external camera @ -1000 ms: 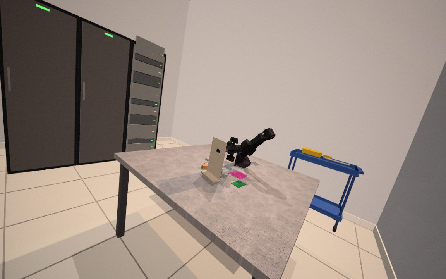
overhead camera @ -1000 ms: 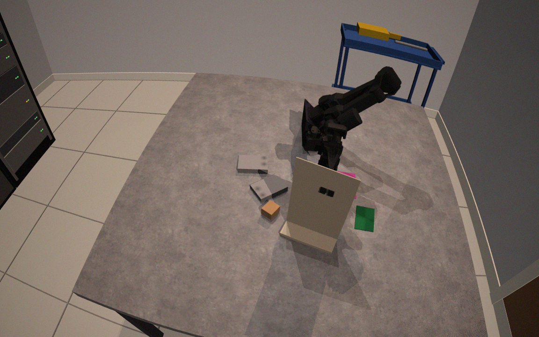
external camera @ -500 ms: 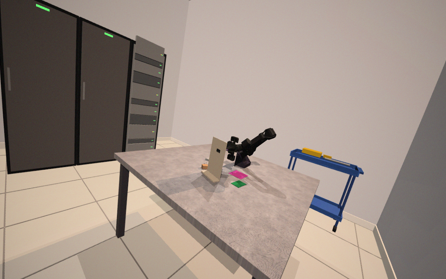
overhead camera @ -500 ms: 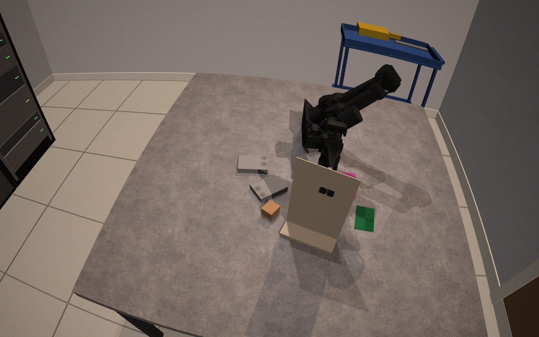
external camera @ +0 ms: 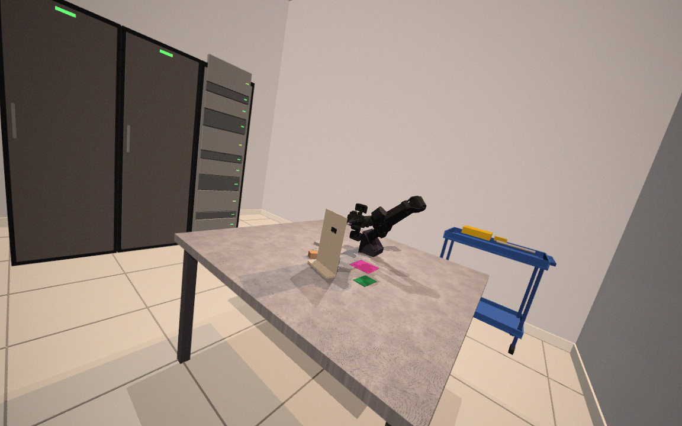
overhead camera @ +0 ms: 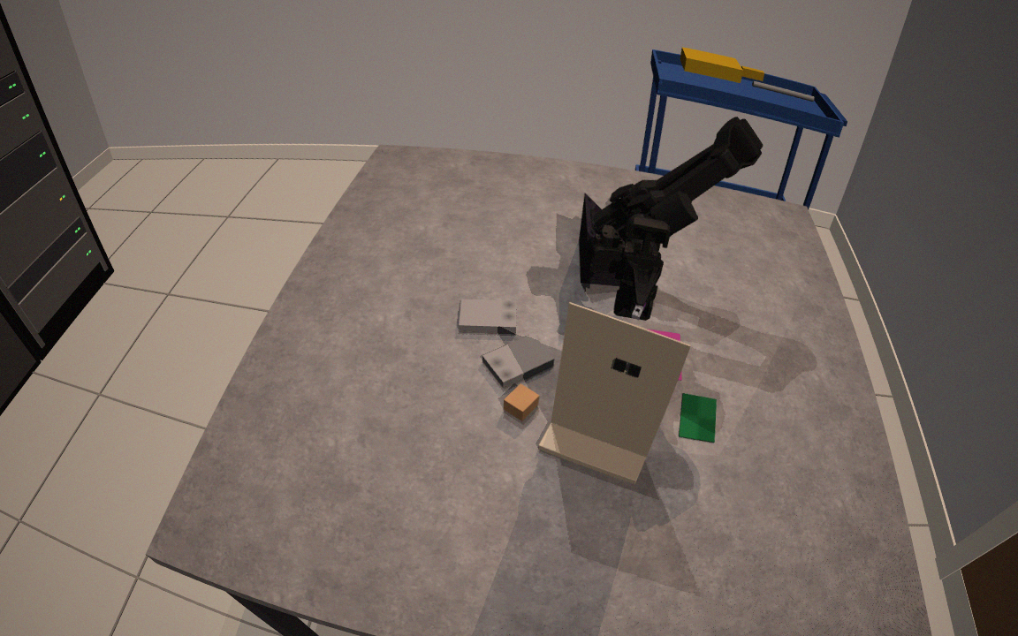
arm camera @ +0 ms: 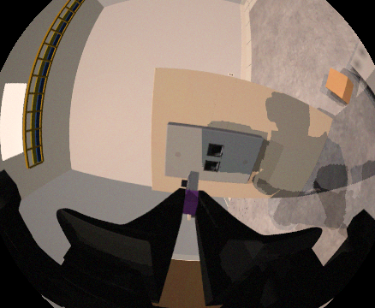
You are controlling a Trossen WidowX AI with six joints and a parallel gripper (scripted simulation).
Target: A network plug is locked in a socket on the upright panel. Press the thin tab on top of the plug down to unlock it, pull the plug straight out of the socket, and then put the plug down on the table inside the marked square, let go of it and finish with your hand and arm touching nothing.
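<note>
Right now my gripper tip is 9 cm short of the beige upright panel, 3 cm to the left of it and 10 cm above it.
</note>
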